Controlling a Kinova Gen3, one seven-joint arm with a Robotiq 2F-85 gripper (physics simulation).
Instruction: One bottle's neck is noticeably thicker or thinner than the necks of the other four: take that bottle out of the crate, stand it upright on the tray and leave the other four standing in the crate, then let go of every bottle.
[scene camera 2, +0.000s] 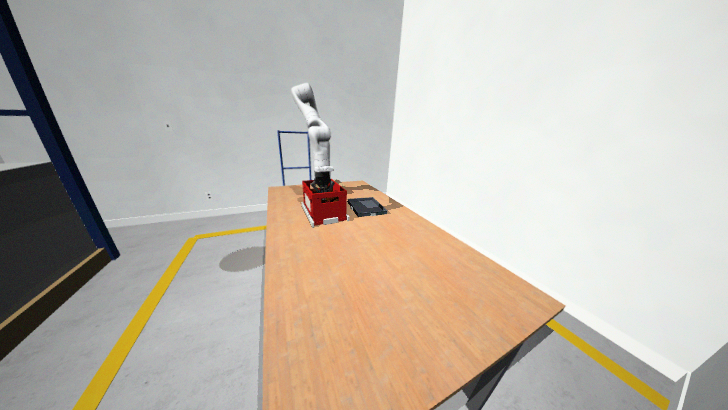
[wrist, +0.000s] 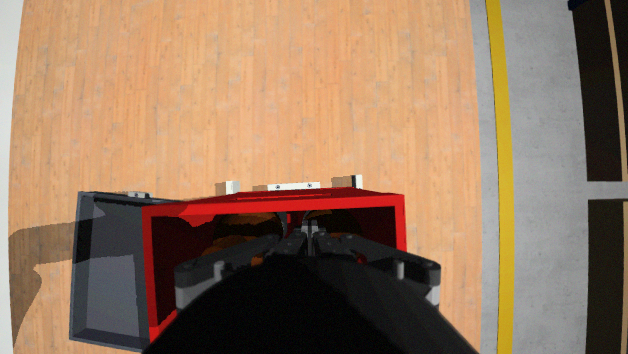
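Note:
The red crate stands on the table. My gripper points down at the crate's opening in the wrist view, its fingertips together with nothing between them. Brown bottles show in the crate: one bottle left of the fingertips and another bottle to their right. They are partly hidden by the fingers and in shadow; their necks cannot be compared, and the rest of the crate is hidden behind the gripper. The dark grey tray lies beside the crate, with no bottle on its visible part.
White brackets sit on the wooden table along the crate's foot. The crate's high walls surround the space under the gripper. A blue metal frame stands behind the table, and a white wall rises beside it.

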